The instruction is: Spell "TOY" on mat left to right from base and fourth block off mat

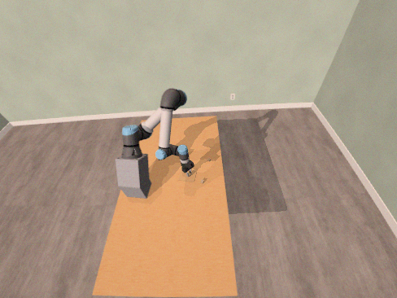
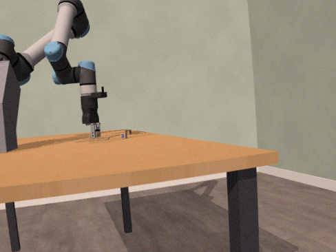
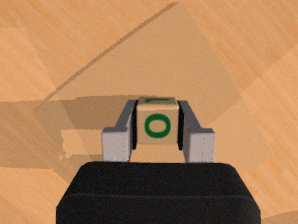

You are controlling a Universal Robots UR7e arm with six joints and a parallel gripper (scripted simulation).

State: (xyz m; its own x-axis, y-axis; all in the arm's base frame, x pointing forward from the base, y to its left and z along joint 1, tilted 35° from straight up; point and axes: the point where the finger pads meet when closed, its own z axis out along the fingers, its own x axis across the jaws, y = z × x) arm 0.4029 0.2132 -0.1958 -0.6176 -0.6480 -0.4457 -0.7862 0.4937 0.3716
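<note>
My gripper is now 3 cm above the tan mat, 1 cm to the right of it and 1 cm past it. Also, from my hand: O block 1 cm below; Y block 12 cm ahead, 5 cm to the right, 2 cm below; T block 5 cm to the left, 2 cm behind, 1 cm below.
</note>
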